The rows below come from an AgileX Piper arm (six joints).
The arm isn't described. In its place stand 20 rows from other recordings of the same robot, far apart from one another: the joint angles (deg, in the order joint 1, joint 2, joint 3, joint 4, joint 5, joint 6), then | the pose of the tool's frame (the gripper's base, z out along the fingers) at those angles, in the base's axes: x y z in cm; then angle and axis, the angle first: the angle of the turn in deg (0 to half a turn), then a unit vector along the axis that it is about.
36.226, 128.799, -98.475, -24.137, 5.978, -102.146 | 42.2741 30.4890 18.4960 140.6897 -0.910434 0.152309 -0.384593
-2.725, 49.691, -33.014, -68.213, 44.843, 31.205 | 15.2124 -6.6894 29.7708 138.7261 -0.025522 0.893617 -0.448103
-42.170, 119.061, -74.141, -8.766, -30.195, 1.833 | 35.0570 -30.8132 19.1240 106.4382 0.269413 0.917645 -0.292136
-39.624, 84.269, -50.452, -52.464, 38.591, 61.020 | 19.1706 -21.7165 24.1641 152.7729 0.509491 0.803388 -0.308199
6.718, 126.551, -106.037, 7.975, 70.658, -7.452 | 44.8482 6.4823 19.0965 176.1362 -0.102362 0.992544 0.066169
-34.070, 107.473, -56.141, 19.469, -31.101, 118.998 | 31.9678 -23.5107 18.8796 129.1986 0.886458 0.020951 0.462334
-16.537, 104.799, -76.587, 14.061, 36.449, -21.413 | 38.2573 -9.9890 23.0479 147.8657 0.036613 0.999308 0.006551
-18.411, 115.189, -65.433, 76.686, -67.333, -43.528 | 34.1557 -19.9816 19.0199 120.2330 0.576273 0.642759 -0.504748
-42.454, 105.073, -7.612, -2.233, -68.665, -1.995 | 15.3559 -13.6008 9.7461 118.7090 0.319339 0.919841 -0.227848
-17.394, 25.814, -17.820, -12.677, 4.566, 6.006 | 9.9120 -3.2717 27.7775 99.8457 0.099604 0.977141 -0.187817
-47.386, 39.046, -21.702, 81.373, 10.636, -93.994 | 10.8011 -9.2878 27.7157 110.9278 0.217920 0.929575 -0.297324
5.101, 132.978, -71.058, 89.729, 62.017, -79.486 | 39.0300 11.5520 6.9182 160.0118 -0.111296 0.840836 0.529724
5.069, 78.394, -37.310, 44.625, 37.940, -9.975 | 22.6762 5.9572 20.3013 163.8941 0.143294 0.952231 0.269671
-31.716, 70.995, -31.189, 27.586, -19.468, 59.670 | 20.4232 -14.2725 25.0586 112.7425 0.854056 0.452799 0.256052
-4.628, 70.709, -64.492, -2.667, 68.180, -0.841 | 22.5277 -2.2180 33.3851 159.5566 0.028305 0.999093 -0.031810
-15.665, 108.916, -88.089, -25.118, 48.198, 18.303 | 39.3657 -14.0299 25.4741 154.1520 0.182202 0.964682 -0.190239
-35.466, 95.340, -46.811, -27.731, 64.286, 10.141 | 17.3580 -17.0500 16.4005 158.1027 -0.250785 -0.954323 0.162404
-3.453, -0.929, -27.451, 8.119, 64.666, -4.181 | -0.7665 1.2100 26.6764 120.9756 -0.012051 0.998978 0.043561
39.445, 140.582, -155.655, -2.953, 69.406, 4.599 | 41.2014 33.3291 31.0259 141.2610 -0.297634 0.948001 0.112733
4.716, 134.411, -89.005, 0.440, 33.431, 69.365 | 45.4143 3.7851 6.4494 167.2938 0.535118 0.840262 0.087231
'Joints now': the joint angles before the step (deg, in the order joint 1, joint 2, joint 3, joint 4, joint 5, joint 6). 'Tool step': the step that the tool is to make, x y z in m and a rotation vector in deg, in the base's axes. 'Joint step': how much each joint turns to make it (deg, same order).
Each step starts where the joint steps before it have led.
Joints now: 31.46 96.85 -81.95 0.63 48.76 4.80
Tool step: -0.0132 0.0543 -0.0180 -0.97 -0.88 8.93
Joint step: 7.96 4.60 -1.97 -0.81 -2.78 -0.96
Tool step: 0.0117 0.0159 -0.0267 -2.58 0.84 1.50
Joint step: 0.89 5.36 -1.92 -1.33 -1.15 -0.31
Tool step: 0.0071 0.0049 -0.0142 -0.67 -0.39 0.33
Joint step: -0.01 2.38 -0.29 -0.79 -1.95 -0.05
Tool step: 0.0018 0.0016 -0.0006 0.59 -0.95 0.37
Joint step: 0.00 0.24 -0.03 0.00 -1.33 -0.37
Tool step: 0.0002 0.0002 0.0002 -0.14 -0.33 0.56
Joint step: 0.00 0.00 -0.02 0.00 -0.16 -0.64
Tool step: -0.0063 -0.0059 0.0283 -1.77 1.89 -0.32
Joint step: 0.00 -2.16 -3.75 -0.04 8.51 0.00
